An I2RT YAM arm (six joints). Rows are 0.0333 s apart.
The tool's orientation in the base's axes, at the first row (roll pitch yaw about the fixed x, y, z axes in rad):
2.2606, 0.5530, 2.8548
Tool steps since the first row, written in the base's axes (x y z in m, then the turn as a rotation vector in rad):
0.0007, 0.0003, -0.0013, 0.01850, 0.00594, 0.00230
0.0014, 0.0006, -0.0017, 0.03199, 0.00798, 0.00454
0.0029, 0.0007, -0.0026, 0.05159, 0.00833, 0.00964
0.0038, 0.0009, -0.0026, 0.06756, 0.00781, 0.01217
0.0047, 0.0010, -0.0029, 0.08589, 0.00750, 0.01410
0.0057, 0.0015, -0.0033, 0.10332, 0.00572, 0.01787
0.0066, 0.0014, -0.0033, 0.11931, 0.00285, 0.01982
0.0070, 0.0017, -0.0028, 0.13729, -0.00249, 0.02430
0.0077, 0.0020, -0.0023, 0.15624, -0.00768, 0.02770
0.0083, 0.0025, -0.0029, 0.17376, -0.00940, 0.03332
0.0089, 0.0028, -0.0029, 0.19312, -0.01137, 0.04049
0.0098, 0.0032, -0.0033, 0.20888, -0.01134, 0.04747
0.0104, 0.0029, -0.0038, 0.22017, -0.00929, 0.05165
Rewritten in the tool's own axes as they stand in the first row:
0.0002, -0.0008, 0.0013, -0.01488, 0.00196, 0.01256
-0.0001, -0.0010, 0.0021, -0.02657, 0.00209, 0.01993
-0.0008, -0.0018, 0.0034, -0.04517, 0.00161, 0.02795
-0.0015, -0.0018, 0.0040, -0.05965, -0.00044, 0.03485
-0.0021, -0.0022, 0.0047, -0.07570, -0.00322, 0.04348
-0.0026, -0.0023, 0.0058, -0.09234, -0.00567, 0.04968
-0.0033, -0.0025, 0.0062, -0.10710, -0.00981, 0.05539
-0.0038, -0.0021, 0.0064, -0.12542, -0.01449, 0.05921
-0.0046, -0.0017, 0.0067, -0.14392, -0.01998, 0.06423
-0.0046, -0.0018, 0.0077, -0.16159, -0.02119, 0.06951
-0.0051, -0.0017, 0.0082, -0.18163, -0.02195, 0.07479
-0.0055, -0.0019, 0.0091, -0.19815, -0.02063, 0.07952
-0.0058, -0.0026, 0.0095, -0.20907, -0.01876, 0.08466

